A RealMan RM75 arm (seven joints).
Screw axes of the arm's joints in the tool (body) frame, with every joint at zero. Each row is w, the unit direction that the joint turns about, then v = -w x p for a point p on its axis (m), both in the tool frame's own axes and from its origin. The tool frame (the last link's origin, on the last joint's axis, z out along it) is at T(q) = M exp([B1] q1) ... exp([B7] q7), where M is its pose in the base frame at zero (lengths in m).
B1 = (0, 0, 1, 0, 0, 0)
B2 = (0, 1, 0, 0.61, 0, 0)
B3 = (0, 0, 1, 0, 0, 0)
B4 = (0, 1, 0, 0.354, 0, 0)
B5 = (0, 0, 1, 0, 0, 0)
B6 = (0, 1, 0, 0.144, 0, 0)
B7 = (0, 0, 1, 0, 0, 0)
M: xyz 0 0 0.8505 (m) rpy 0 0 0 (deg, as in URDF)
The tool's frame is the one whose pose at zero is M.
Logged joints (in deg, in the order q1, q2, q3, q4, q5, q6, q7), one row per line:
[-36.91 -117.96 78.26 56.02 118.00 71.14 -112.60]
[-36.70 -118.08 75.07 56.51 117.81 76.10 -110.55]
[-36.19 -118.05 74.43 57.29 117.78 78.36 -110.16]
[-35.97 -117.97 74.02 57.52 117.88 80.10 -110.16]
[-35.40 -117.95 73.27 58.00 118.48 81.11 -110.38]
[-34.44 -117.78 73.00 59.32 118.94 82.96 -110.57]
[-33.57 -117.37 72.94 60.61 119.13 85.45 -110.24]
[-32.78 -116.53 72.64 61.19 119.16 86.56 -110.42]
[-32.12 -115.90 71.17 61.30 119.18 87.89 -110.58]
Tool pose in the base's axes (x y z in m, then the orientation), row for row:
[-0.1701 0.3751 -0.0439 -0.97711 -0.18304 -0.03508 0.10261]
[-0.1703 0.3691 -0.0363 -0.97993 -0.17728 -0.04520 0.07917]
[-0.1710 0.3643 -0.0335 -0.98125 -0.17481 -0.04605 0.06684]
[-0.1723 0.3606 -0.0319 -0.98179 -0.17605 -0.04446 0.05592]
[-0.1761 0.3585 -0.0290 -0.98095 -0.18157 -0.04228 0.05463]
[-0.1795 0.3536 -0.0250 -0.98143 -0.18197 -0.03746 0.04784]
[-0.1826 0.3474 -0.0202 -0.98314 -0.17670 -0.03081 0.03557]
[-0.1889 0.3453 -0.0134 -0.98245 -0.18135 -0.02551 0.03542]
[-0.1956 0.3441 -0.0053 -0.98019 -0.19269 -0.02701 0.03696]
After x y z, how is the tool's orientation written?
As a quaternion, x y z w.
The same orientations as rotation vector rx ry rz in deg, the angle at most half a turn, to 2 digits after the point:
[-165.24 -30.95 -5.93]
[-168.02 -30.40 -7.75]
[-169.48 -30.19 -7.95]
[-170.69 -30.61 -7.73]
[-170.68 -31.59 -7.36]
[-171.47 -31.79 -6.54]
[-173.07 -31.11 -5.42]
[-172.96 -31.93 -4.49]
[-172.40 -33.89 -4.75]

